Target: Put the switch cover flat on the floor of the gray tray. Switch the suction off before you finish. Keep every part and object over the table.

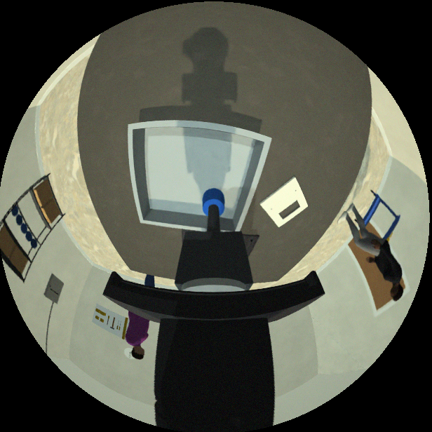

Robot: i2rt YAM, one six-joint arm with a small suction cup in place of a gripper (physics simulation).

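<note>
The switch cover (278, 198) is a cream-white plate with a rectangular slot and small holes. It lies on the dark table to the right of the tray, apart from it. The gray tray (165, 123) has raised walls and a pale floor, and no part shows inside it. My gripper (213, 196), a blue suction cup on a dark stem, shows against the near right part of the tray floor. Nothing hangs from the cup, so it is open. Its exact height above the tray is hard to tell. The cup and stem hide a bit of the tray's floor and near wall.
A dark flat piece (253, 242) shows partly behind the black arm housing, near the tray's near right corner. The arm's shadow falls across the tray and the table (310, 110) beyond. The table's curved edges show at left and right. People and racks stand farther off in the room.
</note>
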